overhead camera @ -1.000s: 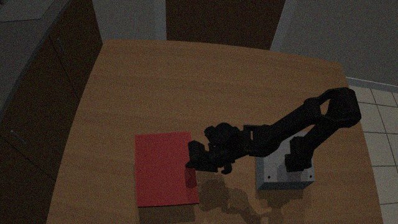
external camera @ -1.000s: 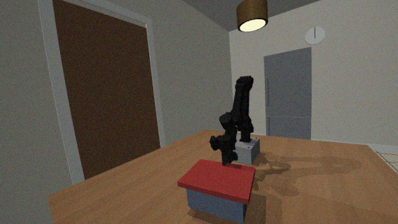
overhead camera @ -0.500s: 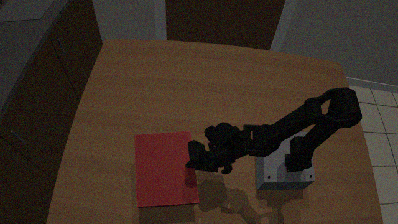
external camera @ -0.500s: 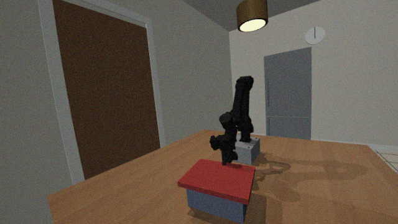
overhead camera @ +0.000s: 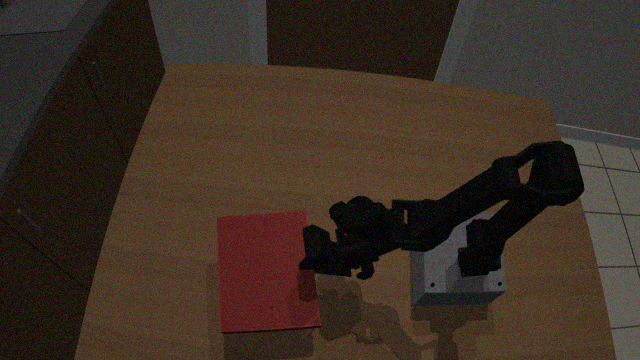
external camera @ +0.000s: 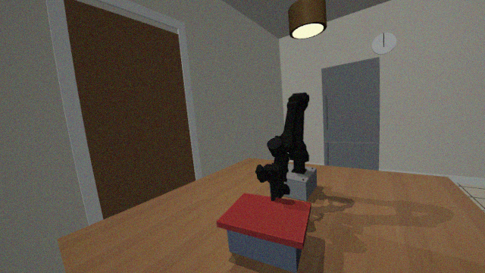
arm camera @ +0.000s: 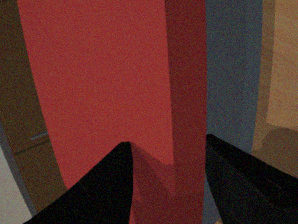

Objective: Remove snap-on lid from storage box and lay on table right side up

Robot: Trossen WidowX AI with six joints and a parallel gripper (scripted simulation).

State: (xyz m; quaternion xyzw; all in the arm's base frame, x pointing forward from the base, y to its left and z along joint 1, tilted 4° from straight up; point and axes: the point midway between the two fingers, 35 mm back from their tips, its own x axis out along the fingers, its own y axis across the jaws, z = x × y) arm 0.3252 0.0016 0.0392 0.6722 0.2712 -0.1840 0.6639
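The red lid lies 80 mm ahead of my gripper tip and 10 mm to the left of it. From my gripper tip the other things lie so: blue-grey storage box (80 mm ahead, 10 mm to the left, 50 mm below).
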